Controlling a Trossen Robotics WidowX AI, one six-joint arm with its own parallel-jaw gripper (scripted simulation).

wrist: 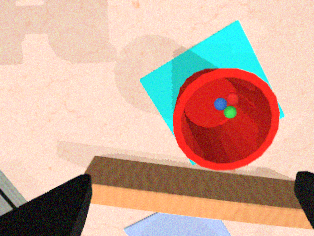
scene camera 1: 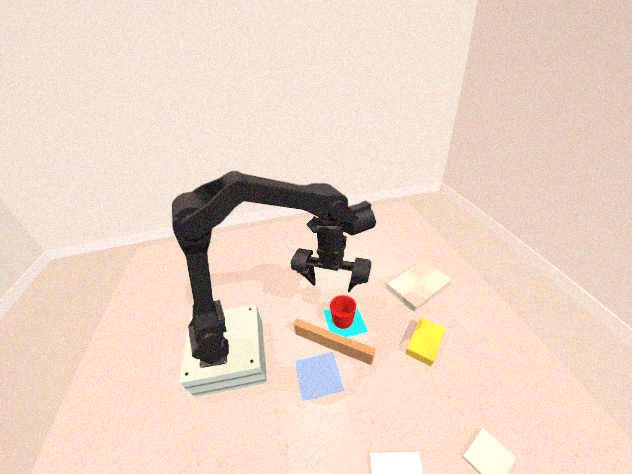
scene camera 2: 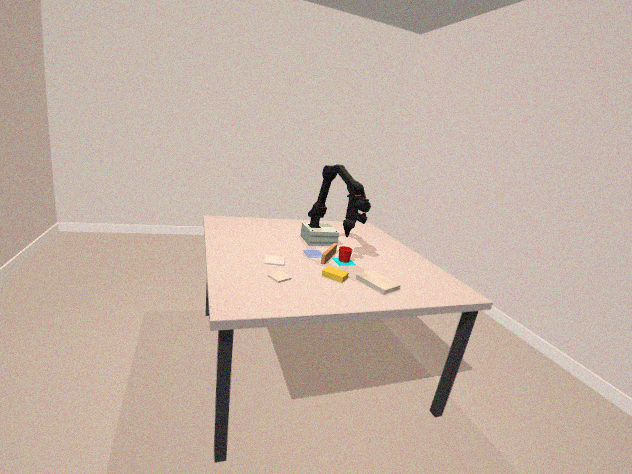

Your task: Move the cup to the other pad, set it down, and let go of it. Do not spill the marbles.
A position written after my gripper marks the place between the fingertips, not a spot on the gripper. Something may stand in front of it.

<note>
My gripper (scene camera 1: 331, 288) is open, with nothing in its grasp. Also in view: a red cup (scene camera 1: 343, 307), a yellow block (scene camera 1: 426, 339) and a light blue pad (scene camera 1: 318, 375).
The red cup shows as well in the wrist view (wrist: 206, 136). My gripper is seen too in the wrist view (wrist: 193, 182). The wrist view misses the yellow block: it is out of frame.
</note>
